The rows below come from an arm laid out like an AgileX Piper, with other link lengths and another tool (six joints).
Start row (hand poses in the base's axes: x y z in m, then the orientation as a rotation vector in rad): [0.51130 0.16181 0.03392 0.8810 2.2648 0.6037]
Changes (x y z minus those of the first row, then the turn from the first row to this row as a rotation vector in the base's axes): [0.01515 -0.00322 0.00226 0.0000 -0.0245 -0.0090]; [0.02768 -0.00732 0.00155 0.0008 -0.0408 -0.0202]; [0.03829 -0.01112 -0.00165 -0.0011 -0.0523 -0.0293]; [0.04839 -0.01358 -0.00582 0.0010 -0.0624 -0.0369]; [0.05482 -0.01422 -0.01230 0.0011 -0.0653 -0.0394]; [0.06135 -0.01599 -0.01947 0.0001 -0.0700 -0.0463]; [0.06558 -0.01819 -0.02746 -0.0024 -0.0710 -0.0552]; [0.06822 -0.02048 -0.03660 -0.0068 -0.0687 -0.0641]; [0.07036 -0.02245 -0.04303 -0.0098 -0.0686 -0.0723]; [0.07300 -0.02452 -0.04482 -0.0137 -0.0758 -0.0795]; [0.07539 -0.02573 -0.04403 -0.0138 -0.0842 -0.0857]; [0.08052 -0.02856 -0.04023 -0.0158 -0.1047 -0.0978]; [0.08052 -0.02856 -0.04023 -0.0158 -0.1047 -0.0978]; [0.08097 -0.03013 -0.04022 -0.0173 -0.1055 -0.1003]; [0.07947 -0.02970 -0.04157 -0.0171 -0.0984 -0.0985]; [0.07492 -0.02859 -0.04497 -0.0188 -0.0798 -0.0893]
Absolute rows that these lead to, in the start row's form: [0.52645 0.15859 0.03618 0.8787 2.2378 0.6073]; [0.53898 0.15449 0.03547 0.8831 2.2168 0.6082]; [0.54959 0.15069 0.03227 0.8863 2.2016 0.6054]; [0.55969 0.14823 0.02810 0.8904 2.1880 0.6075]; [0.56612 0.14759 0.02162 0.8916 2.1840 0.6074]; [0.57265 0.14582 0.01445 0.8961 2.1760 0.6046]; [0.57688 0.14362 0.00646 0.9038 2.1702 0.5980]; [0.57952 0.14133 -0.00268 0.9122 2.1677 0.5882]; [0.58166 0.13936 -0.00911 0.9194 2.1633 0.5811]; [0.58430 0.13729 -0.01090 0.9214 2.1532 0.5755]; [0.58669 0.13608 -0.01011 0.9237 2.1422 0.5752]; [0.59182 0.13325 -0.00631 0.9250 2.1172 0.5737]; [0.59182 0.13325 -0.00631 0.9250 2.1172 0.5737]; [0.59227 0.13168 -0.00630 0.9264 2.1153 0.5711]; [0.59077 0.13211 -0.00765 0.9282 2.1225 0.5700]; [0.58622 0.13322 -0.01105 0.9272 2.1445 0.5665]
